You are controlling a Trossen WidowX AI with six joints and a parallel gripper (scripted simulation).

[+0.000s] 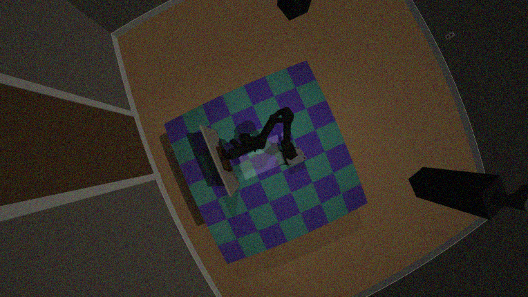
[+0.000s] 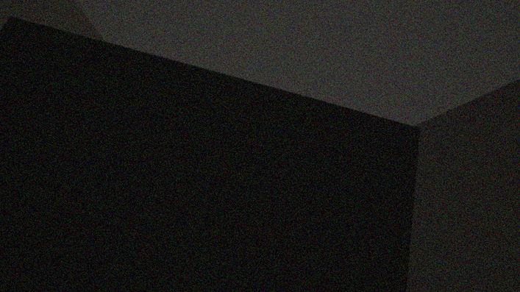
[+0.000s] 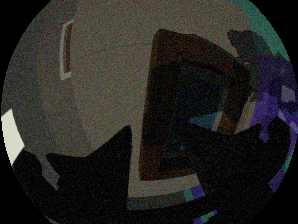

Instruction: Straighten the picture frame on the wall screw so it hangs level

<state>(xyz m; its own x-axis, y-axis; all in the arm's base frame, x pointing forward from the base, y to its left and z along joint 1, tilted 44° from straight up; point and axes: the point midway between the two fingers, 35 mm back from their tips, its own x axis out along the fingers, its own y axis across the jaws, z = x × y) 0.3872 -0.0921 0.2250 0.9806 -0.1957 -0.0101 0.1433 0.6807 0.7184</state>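
My gripper tip is now 10 mm short of the dark picture frame and 50 mm above it. Round my gripper tip: pale wall panel 20 mm ahead, 10 mm to the right, 70 mm below.
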